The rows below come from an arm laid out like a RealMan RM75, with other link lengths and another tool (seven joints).
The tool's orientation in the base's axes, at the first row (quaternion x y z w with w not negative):
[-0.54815 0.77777 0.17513 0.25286]
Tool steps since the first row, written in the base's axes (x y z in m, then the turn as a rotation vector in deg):
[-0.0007 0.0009 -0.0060 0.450 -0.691 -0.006]
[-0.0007 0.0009 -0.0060 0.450 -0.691 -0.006]
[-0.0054 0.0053 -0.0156 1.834 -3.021 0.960]
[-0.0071 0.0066 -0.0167 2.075 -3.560 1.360]
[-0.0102 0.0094 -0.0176 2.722 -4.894 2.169]
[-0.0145 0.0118 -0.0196 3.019 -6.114 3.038]
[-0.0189 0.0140 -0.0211 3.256 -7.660 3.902]
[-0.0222 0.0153 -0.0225 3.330 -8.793 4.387]
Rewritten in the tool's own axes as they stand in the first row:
[0.0030 0.0010 0.0052 0.409 -0.657 -0.284]
[0.0030 0.0010 0.0052 0.409 -0.657 -0.284]
[0.0065 0.0069 0.0145 1.249 -2.751 -2.070]
[0.0067 0.0090 0.0157 1.361 -3.162 -2.642]
[0.0059 0.0129 0.0174 1.732 -4.225 -3.900]
[0.0064 0.0177 0.0195 2.075 -4.921 -5.216]
[0.0068 0.0226 0.0210 2.686 -5.670 -6.718]
[0.0075 0.0262 0.0222 3.248 -6.125 -7.719]

